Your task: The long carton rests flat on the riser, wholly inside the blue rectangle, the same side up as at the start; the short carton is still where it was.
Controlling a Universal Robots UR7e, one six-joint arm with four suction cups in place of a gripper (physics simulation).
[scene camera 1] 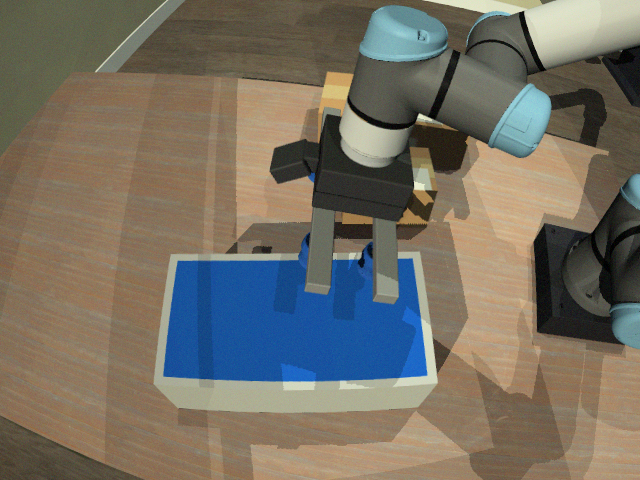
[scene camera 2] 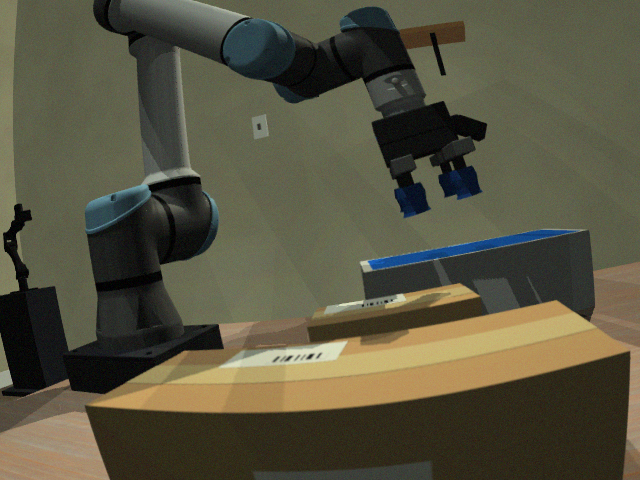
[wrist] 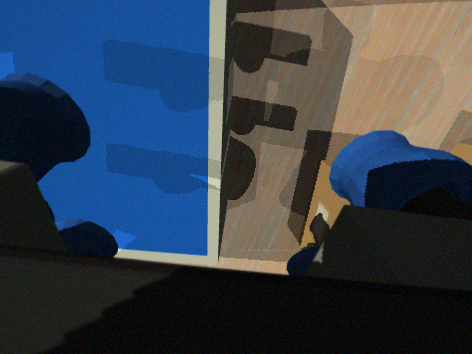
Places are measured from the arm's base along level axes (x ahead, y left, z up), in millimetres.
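Pixels of known places: end effector, tool point: (scene camera 1: 344, 218) (scene camera 2: 438, 202) (wrist: 209, 210); arm's base, origin of the base link: (scene camera 1: 596, 279) (scene camera 2: 140, 338).
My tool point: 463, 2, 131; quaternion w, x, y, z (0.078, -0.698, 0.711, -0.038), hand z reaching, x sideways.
Note:
For each thing: its top centre in the pictures, then the offset to it from my tool point, as dx, dy, dz.
- long carton, middle of its top: (scene camera 2: 352, 364) (scene camera 1: 396, 98) -105, -386, -90
- short carton, middle of its top: (scene camera 2: 393, 303) (wrist: 381, 251) (scene camera 1: 389, 166) -78, -189, -90
- riser, middle of its top: (wrist: 96, 77) (scene camera 1: 293, 317) (scene camera 2: 473, 246) +59, +107, -74
- blue rectangle, middle of its top: (wrist: 96, 77) (scene camera 1: 293, 317) (scene camera 2: 473, 246) +59, +107, -74
The long carton (scene camera 1: 336, 93) (scene camera 2: 361, 382) lies flat on the table at the back, tape and barcode label up; the arm partly hides it in scene camera 1. The short carton (scene camera 1: 423, 160) (scene camera 2: 392, 320) (wrist: 325, 185) lies flat between it and the riser (scene camera 1: 299, 397) (scene camera 2: 558, 273) (wrist: 217, 75), its label up. The blue rectangle (scene camera 1: 232, 320) (scene camera 2: 465, 248) (wrist: 150, 115) on the riser's top bears no carton. My gripper (scene camera 1: 338, 219) (scene camera 2: 436, 192) is open, its blue cups holding nothing. It hangs tilted above the riser's rear edge and the short carton, clear of both.
The arm's black base (scene camera 1: 547, 289) (scene camera 2: 139, 351) stands on the table to the right in scene camera 1. A dark pedestal (scene camera 2: 33, 335) with a small black arm is at the far left of scene camera 2. A wooden wall shelf (scene camera 2: 444, 34) shows behind the wrist.

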